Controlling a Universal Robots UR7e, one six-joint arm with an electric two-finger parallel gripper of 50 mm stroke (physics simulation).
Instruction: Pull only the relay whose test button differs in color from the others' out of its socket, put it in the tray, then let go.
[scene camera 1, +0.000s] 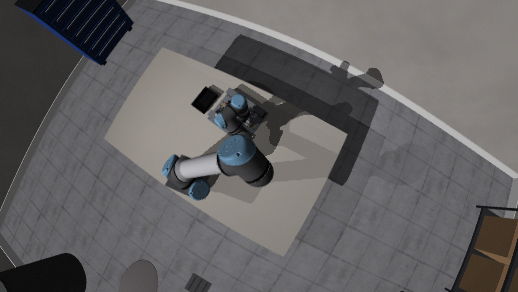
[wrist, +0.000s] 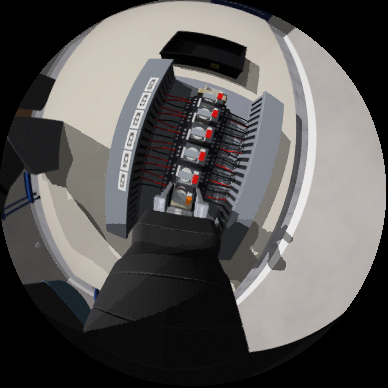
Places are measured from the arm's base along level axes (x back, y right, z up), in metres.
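Pixels of known places: gripper, between the fingertips: (wrist: 182, 191).
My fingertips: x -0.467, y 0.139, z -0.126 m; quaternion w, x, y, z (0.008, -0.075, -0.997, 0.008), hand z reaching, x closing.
Observation:
Ahead of a thing's pixels: the offset from my fingertips to its middle.
The relay with the orange test button @(dy +0.000, dx +0.000, dz +0.008 m) (wrist: 181, 196) is at the near end of the row, by the K25 label, in the wrist view. My gripper (wrist: 182, 191) is shut on it, one finger on each side. Its base is hidden, so I cannot tell whether it sits fully in its socket. Several relays with red test buttons, such as the neighbouring relay @(dy -0.027, dx -0.007, dz +0.008 m) (wrist: 187, 175), stand in line beyond it. The black tray @(dy -0.307, dx -0.036, dz -0.022 m) (scene camera 1: 205, 100) (wrist: 200, 61) lies past the far end of the row. In the scene view the arm hides the gripper and most of the relays.
A grey duct with labels K20 to K25 @(dy -0.073, dx +0.080, dz -0.006 m) (wrist: 134, 135) stands left of the row, and another grey duct @(dy -0.024, dx -0.105, dz -0.006 m) (wrist: 260, 155) stands right. Red and black wires run between ducts and sockets. The arm (scene camera 1: 237, 150) reaches over the panel.

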